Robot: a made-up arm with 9 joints.
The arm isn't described. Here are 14 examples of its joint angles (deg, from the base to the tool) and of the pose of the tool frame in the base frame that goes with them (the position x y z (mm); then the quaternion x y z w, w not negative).
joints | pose
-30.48 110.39 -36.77 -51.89 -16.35 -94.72 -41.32 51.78 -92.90 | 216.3 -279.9 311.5 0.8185 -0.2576 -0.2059 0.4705
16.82 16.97 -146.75 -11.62 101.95 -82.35 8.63 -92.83 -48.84 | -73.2 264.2 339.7 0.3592 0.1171 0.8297 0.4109
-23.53 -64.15 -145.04 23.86 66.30 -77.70 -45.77 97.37 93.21 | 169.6 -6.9 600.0 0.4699 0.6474 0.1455 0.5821
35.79 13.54 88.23 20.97 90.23 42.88 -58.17 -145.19 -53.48 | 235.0 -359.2 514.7 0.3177 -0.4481 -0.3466 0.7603
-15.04 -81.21 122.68 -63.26 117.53 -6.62 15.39 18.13 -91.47 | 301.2 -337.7 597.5 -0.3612 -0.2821 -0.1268 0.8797
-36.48 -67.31 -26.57 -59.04 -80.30 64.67 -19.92 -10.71 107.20 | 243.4 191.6 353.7 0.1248 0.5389 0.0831 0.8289
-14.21 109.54 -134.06 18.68 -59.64 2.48 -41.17 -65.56 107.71 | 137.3 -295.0 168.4 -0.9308 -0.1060 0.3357 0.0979
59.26 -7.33 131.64 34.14 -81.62 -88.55 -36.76 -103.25 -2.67 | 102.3 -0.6 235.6 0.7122 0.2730 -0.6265 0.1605
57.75 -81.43 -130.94 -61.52 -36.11 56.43 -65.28 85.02 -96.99 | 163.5 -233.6 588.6 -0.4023 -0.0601 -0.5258 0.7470
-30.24 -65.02 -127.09 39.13 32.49 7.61 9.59 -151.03 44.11 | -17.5 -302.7 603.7 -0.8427 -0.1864 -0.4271 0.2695
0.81 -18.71 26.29 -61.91 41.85 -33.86 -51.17 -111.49 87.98 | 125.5 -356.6 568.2 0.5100 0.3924 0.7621 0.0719
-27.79 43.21 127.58 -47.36 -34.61 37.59 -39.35 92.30 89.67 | -73.4 -271.0 523.3 -0.0768 0.6330 0.7481 0.1835
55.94 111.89 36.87 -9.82 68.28 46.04 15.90 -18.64 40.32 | 50.4 240.7 436.9 0.4327 0.3319 -0.4281 0.7207
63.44 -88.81 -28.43 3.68 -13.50 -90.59 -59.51 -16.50 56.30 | -2.1 -211.6 398.7 -0.9089 0.3654 -0.1894 0.0670
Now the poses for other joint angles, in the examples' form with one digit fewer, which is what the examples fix.
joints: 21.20 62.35 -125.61 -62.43 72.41 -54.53 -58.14 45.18 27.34
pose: 135 242 430 0.636 0.515 -0.292 0.495
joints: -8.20 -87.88 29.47 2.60 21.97 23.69 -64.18 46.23 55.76
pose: 238 104 176 0.297 0.382 -0.458 0.746
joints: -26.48 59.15 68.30 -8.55 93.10 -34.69 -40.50 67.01 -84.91
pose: -34 -448 589 -0.357 -0.083 -0.696 0.618
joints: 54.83 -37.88 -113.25 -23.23 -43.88 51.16 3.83 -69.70 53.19
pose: -24 90 576 -0.170 0.910 0.075 0.371
